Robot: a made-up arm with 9 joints.
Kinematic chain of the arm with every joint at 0, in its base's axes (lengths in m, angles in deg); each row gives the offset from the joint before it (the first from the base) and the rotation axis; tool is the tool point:
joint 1: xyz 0 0 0.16 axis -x
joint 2: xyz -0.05 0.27 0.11 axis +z
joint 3: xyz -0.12 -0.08 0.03 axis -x
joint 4: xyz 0.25 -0.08 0 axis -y
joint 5: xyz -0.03 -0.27 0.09 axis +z
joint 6: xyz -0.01 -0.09 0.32 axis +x
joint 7: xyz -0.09 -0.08 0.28 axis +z
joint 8: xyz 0.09 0.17 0 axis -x
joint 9: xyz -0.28 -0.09 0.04 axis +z
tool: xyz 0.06 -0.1 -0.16
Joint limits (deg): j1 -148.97..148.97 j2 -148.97..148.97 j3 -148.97..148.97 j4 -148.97..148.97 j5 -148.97..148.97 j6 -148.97..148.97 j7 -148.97..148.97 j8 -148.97..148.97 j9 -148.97..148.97
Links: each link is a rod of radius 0.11 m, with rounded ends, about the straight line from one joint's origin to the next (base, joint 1, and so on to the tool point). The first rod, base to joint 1, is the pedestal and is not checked.
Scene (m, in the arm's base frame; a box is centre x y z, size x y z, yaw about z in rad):
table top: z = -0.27
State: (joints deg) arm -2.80 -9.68 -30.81 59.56 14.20 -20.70 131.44 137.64 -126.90
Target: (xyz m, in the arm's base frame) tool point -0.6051 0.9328 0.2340
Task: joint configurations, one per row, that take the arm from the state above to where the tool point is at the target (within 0.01 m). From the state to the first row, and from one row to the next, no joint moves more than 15 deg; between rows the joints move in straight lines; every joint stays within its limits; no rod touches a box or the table.
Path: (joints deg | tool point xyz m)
1: -9.12 -24.23 -38.55 73.06 13.64 -32.42 129.36 137.49 -126.50 | -1.0769 -0.0336 0.1717
2: -15.44 -38.79 -46.29 86.56 13.07 -44.14 127.27 137.35 -126.11 | -0.9816 0.5282 0.1303
3: -21.76 -53.34 -54.03 100.07 12.51 -55.87 125.19 137.20 -125.71 | -0.6050 0.9328 0.2340

